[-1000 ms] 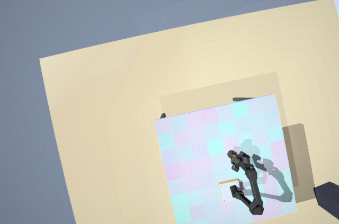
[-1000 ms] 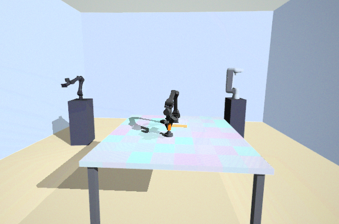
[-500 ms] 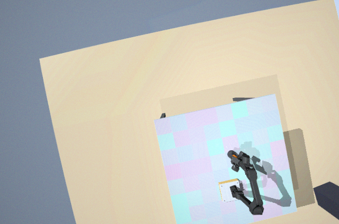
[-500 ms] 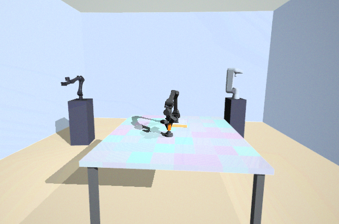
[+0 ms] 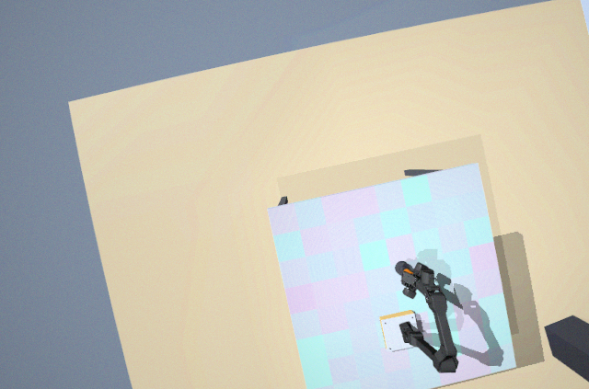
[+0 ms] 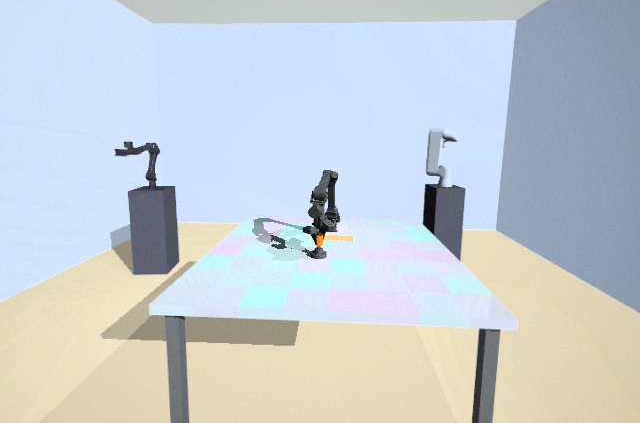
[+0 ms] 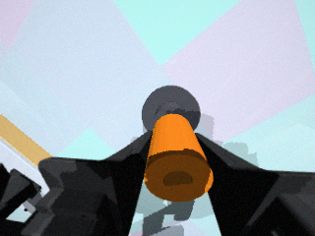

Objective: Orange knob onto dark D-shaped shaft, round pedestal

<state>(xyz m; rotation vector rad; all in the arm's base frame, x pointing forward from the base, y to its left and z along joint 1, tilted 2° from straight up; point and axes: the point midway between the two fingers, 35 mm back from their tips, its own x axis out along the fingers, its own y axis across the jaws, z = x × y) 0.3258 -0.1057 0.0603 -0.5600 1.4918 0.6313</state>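
Now: the orange knob 20 mm above my gripper tip. Round my gripper tip: round pedestal 40 mm below.
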